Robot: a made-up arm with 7 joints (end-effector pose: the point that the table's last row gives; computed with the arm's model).
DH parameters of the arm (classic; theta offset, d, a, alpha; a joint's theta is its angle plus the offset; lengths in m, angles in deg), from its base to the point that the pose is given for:
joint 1: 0 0.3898 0 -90
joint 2: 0 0 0 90
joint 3: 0 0.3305 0.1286 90
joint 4: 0 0 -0.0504 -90
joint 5: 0 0.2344 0 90
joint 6: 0 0 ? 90
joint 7: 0 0 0 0
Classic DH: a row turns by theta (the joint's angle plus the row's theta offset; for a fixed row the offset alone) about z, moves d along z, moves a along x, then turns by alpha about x.
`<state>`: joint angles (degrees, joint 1 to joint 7).
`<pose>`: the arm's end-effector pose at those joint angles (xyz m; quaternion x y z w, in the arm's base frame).
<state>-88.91 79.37 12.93 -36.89 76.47 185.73 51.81</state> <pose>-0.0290 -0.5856 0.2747 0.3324 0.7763 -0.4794 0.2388</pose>
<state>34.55 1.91 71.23 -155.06 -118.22 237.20 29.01</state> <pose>-0.0963 0.2030 0.5878 0.2059 -0.8800 0.0960 0.4171</pose>
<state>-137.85 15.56 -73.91 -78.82 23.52 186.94 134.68</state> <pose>-0.3534 0.1106 0.8618 -0.6189 -0.0334 0.6539 0.4339</pose>
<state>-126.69 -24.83 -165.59 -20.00 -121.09 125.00 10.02</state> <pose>0.1861 0.4112 0.8791 0.4162 0.1109 0.7703 0.4702</pose>
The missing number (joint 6, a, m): 0.0916
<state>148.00 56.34 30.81 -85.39 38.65 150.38 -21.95</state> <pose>-0.5866 0.1764 0.3417 -0.2207 -0.8908 0.3623 0.1627</pose>
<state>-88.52 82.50 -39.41 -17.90 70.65 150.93 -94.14</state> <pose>-0.1318 -0.6258 0.4101 0.8473 -0.1921 0.1695 0.4653</pose>
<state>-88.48 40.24 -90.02 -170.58 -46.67 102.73 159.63</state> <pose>-0.2442 -0.0316 0.3969 -0.5928 -0.2104 -0.6572 0.4153</pose>
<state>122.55 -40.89 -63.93 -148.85 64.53 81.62 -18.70</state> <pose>0.2114 0.2181 0.5503 -0.4482 -0.3685 0.6196 0.5286</pose>
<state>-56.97 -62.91 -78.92 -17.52 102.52 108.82 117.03</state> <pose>-0.4692 0.3814 0.6919 -0.1301 0.0611 -0.7259 0.6726</pose>
